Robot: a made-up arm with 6 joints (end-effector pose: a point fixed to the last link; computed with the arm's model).
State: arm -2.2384 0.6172 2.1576 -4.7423 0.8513 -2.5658
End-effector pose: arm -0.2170 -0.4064 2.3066 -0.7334 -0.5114 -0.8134
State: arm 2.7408 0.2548 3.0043 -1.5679 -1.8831 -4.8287
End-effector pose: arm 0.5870 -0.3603 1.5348 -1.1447 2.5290 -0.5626
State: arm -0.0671 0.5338 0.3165 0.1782 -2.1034 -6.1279
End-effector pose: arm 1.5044 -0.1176 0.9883 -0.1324 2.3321 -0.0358
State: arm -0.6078 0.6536 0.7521 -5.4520 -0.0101 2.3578
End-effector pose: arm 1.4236 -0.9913 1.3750 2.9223 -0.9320 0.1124
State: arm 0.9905 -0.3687 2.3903 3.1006 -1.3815 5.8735
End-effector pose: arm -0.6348 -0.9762 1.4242 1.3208 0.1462 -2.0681
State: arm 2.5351 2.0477 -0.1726 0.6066 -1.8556 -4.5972
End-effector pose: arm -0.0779 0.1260 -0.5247 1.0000 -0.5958 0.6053
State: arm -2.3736 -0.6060 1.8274 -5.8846 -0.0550 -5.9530
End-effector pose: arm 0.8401 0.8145 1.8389 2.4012 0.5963 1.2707
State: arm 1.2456 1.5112 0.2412 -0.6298 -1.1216 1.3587
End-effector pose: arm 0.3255 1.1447 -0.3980 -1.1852 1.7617 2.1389
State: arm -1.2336 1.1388 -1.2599 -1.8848 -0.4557 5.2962
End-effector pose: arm 0.0357 0.0347 -0.0024 -1.0911 0.2204 1.4340
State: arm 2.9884 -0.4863 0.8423 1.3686 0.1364 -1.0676
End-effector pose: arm -0.0400 -0.0084 2.3784 1.8114 -0.6051 2.2367
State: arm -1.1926 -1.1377 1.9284 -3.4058 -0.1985 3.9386
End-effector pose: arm -0.5964 1.4861 0.8436 1.4266 2.3033 0.5359
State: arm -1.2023 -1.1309 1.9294 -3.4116 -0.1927 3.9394
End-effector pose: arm -0.5814 1.4905 0.8551 1.4474 2.3017 0.5382
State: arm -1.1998 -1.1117 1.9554 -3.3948 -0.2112 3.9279
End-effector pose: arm -0.5832 1.4834 0.8560 1.4240 2.2932 0.5220
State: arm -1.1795 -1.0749 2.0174 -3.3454 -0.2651 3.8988
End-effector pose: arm -0.6080 1.4586 0.8410 1.3391 2.2703 0.4793
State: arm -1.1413 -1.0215 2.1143 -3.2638 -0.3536 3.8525
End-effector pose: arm -0.6518 1.4121 0.8094 1.2019 2.2203 0.4143
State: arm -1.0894 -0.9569 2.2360 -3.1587 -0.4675 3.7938
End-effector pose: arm -0.7028 1.3437 0.7652 1.0399 2.1329 0.3408
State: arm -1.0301 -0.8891 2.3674 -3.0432 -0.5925 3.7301
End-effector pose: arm -0.7490 1.2591 0.7155 0.8843 2.0106 0.2761
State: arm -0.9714 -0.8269 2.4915 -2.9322 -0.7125 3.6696
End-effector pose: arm -0.7822 1.1708 0.6680 0.7585 1.8718 0.2321
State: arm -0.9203 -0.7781 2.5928 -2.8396 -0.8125 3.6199
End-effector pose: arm -0.8023 1.0929 0.6286 0.6705 1.7436 0.2109
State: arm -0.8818 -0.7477 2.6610 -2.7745 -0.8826 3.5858
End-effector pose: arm -0.8144 1.0358 0.6001 0.6164 1.6484 0.2061
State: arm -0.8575 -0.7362 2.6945 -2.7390 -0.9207 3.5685
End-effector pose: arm -0.8233 1.0030 0.5817 0.5861 1.5950 0.2093
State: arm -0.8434 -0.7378 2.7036 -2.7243 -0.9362 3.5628
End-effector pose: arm -0.8320 0.9876 0.5699 0.5691 1.5728 0.2150
